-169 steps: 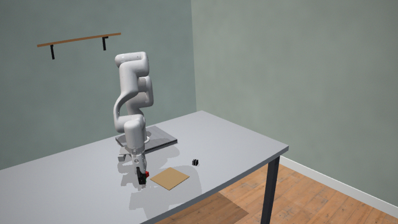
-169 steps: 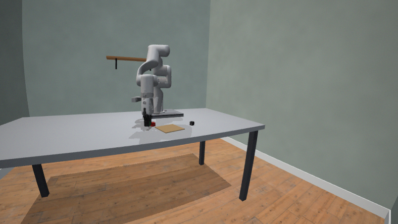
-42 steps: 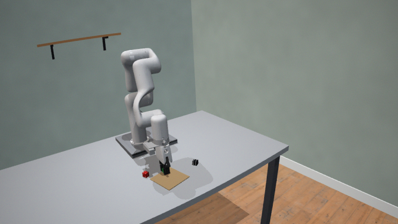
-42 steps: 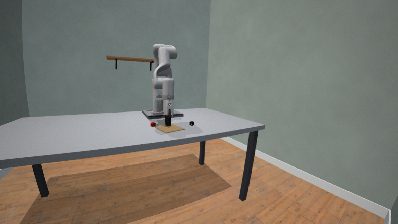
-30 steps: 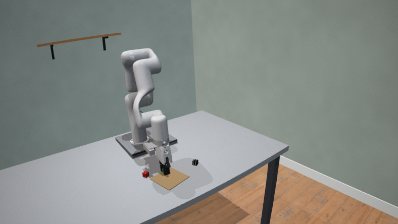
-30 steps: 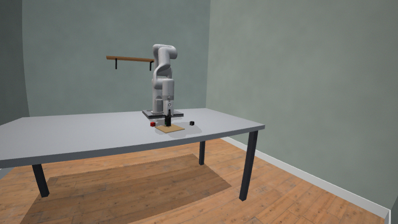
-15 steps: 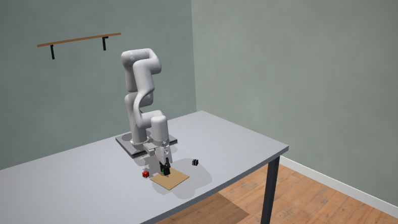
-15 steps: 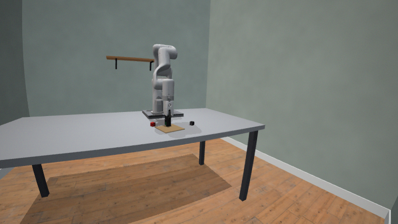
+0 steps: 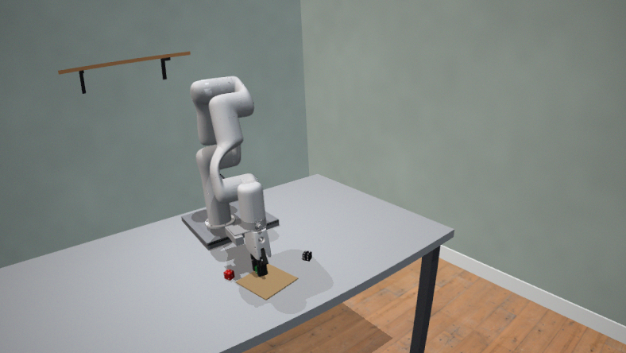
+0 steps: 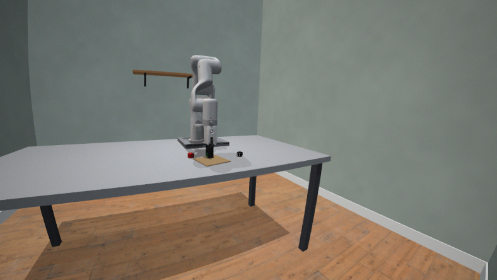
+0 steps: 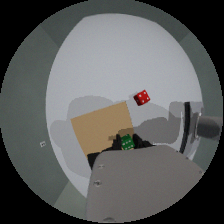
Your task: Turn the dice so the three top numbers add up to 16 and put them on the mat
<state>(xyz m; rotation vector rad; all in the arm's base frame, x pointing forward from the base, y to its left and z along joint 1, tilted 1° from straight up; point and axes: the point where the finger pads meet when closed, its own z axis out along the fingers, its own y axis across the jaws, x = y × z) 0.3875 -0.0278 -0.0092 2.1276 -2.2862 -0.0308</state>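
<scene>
The green die is 1 cm below my hand. From my hand the other things lie so: black die (2 cm ahead, 17 cm to the left, 1 cm below); then tan mat (5 cm ahead, 2 cm below); then red die (4 cm behind, 9 cm to the right, 1 cm below).
</scene>
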